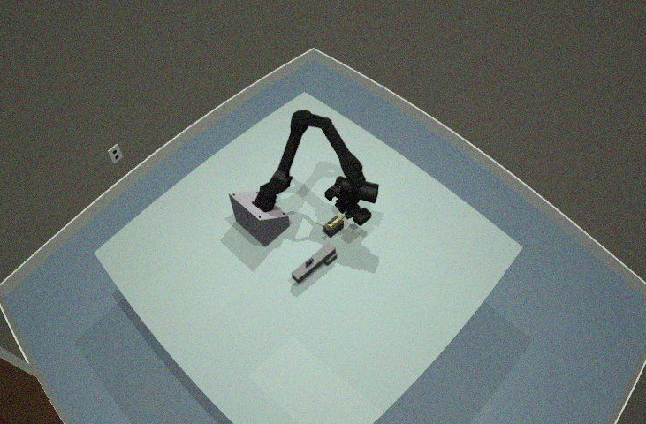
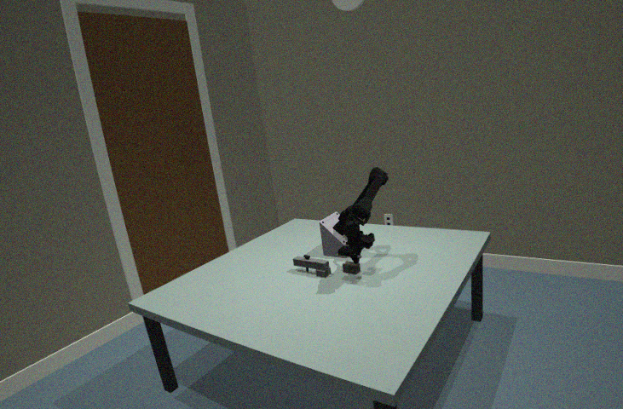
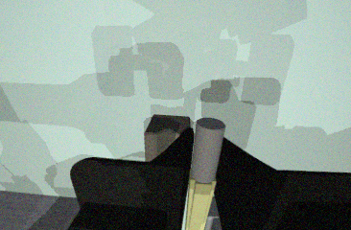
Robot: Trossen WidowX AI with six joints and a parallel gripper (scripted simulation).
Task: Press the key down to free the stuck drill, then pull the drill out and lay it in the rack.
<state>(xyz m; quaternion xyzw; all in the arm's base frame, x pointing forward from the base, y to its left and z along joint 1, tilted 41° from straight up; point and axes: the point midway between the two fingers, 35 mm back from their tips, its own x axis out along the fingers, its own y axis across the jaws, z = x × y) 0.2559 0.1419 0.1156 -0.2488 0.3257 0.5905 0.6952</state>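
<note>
My gripper tip is now 3 cm past the dark rack, 4 cm to the left of it and 4 cm above it. The rest, counted from my gripper tip: dark key (1 cm ahead, 24 cm to the right, 1 cm below); long grey block (2 cm ahead, 22 cm to the right, 2 cm below).
</note>
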